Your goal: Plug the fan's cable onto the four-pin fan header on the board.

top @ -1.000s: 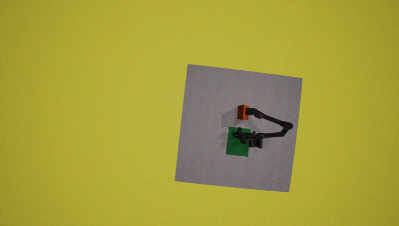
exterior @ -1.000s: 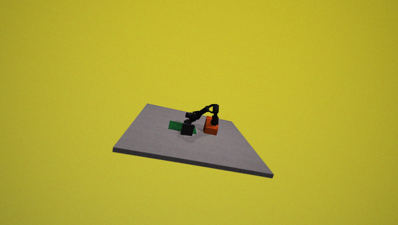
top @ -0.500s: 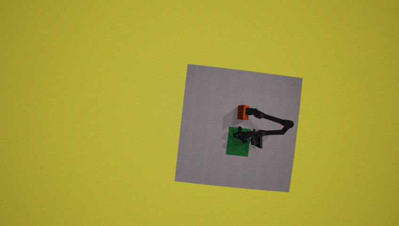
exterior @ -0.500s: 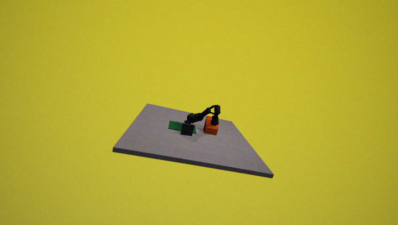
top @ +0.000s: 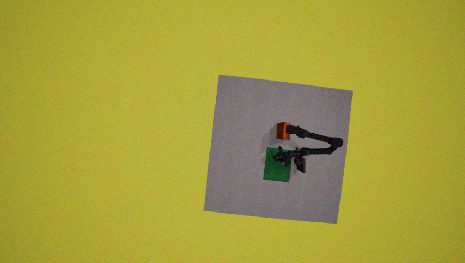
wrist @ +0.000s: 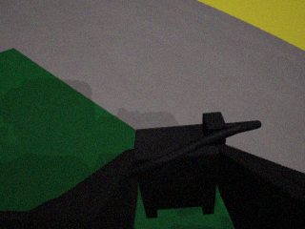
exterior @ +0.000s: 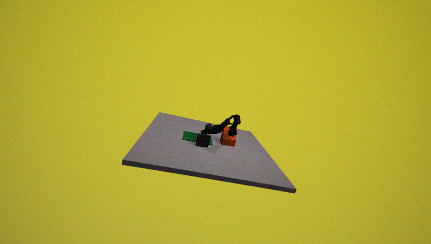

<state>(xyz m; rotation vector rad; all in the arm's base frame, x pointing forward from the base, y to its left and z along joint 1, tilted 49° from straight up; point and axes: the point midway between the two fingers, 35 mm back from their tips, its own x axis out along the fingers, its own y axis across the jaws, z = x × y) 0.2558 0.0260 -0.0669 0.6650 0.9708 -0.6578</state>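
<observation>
My gripper tip is 6 cm short of the green board, 7 cm to the right of it and 8 cm above it. Round my gripper tip: black fan: 2 cm ahead, 25 cm to the left, 1 cm below; then fan plug: 1 cm behind, 1 cm below; then white four-pin header: 3 cm ahead, 12 cm to the left, 7 cm below.
</observation>
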